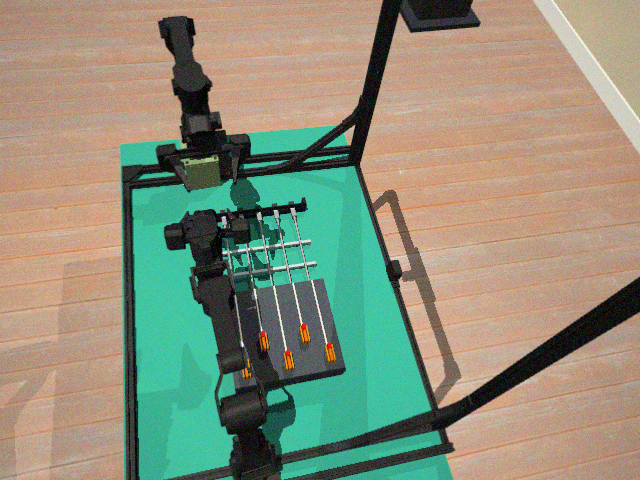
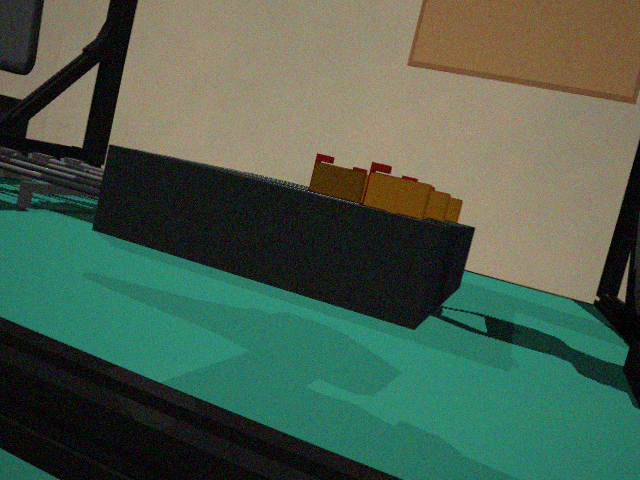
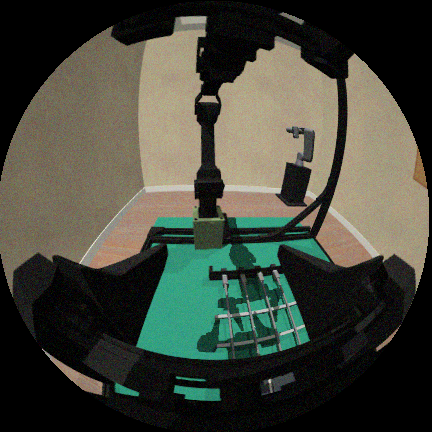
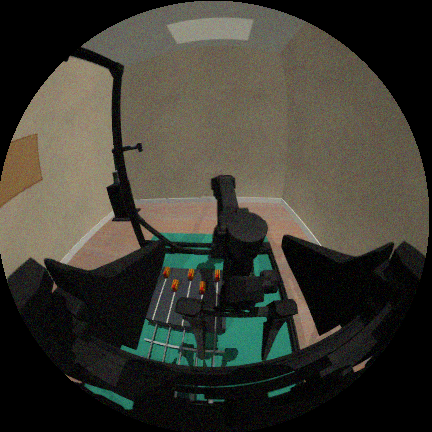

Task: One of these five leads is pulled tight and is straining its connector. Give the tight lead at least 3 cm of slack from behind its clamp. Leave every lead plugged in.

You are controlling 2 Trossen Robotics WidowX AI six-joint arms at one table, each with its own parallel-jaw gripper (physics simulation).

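Seen in the pictures: left gripper, fingertip midpoint: (image 3: 224, 250) (image 4: 232, 361); right gripper, fingertip midpoint: (image 1: 212, 187) (image 4: 224, 244); left arm's base at its link origin: (image 1: 254, 470) (image 4: 220, 248); right arm's base at its link origin: (image 3: 207, 212).
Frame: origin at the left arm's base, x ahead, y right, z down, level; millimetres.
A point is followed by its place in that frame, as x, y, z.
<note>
Five pale leads run from plugs at a black bar (image 1: 302, 205) {715, 205, -14} (image 3: 215, 274) {700, -59, -6} to orange clamps with red tops on a dark block (image 1: 315, 369) (image 2: 258, 248) (image 4: 177, 310). Visible clamps include one at the near right (image 1: 330, 352) {230, 207, -68}, one further back (image 1: 304, 334) {284, 149, -67} and one beside my left arm (image 1: 263, 341) {278, 45, -67}. The leads look nearly straight; I cannot tell which is tight. My left gripper (image 1: 207, 232) (image 4: 232, 361) {547, -61, -262} is open above the bar's left end, hiding part of it. My right gripper (image 1: 212, 186) {476, -38, -442} is open and empty beyond the bar.
Two pale rails (image 1: 305, 242) {593, 199, 3} (image 1: 310, 265) {516, 203, 6} cross the leads between bar and block. A yellow-green box (image 1: 202, 173) {832, -88, -52} (image 3: 208, 232) {832, -84, -52} shows at my right gripper. Black frame beams (image 1: 372, 87) {887, 405, -316} edge the green table. My left arm covers part of the block's left side.
</note>
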